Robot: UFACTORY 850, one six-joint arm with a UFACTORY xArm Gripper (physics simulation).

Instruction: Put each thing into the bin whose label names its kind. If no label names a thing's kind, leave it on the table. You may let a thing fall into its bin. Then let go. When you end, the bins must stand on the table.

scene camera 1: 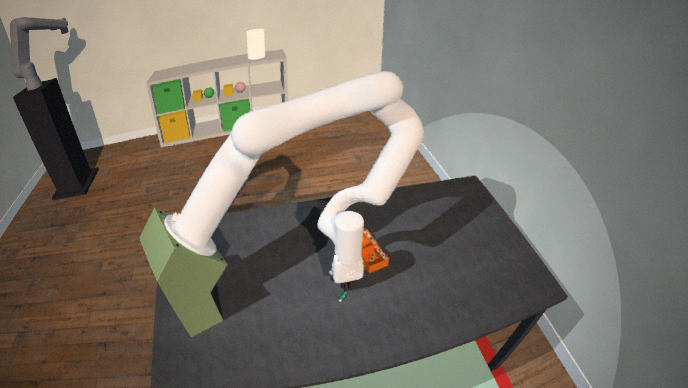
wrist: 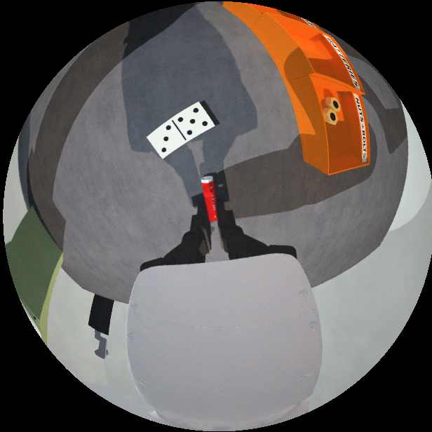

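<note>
My gripper (scene camera 1: 346, 286) (wrist: 212, 211) is shut on a red battery (wrist: 209, 192), which sticks out past the fingertips, low over the table. A green battery (scene camera 1: 343, 296) lies on the table near the fingers; in the wrist view it is nearly all hidden. A white domino (wrist: 172, 136) with black dots lies flat beyond the fingertips. An orange row of bins (scene camera 1: 378, 266) (wrist: 317, 159) stands to the right. One label (wrist: 362, 127) reads NUTS+BOLTS, and that bin holds two brass-coloured nuts (wrist: 331, 111). The label (wrist: 343, 61) beside it reads BATTERIES. A further label is cut off.
The dark table (scene camera 1: 450, 280) (wrist: 115, 210) carries the arm's green base (scene camera 1: 192, 285) (wrist: 35, 260) at its left. A shelf unit (scene camera 1: 217, 64) with coloured boxes stands by the back wall. A second arm on a black pedestal (scene camera 1: 52, 135) stands at the far left.
</note>
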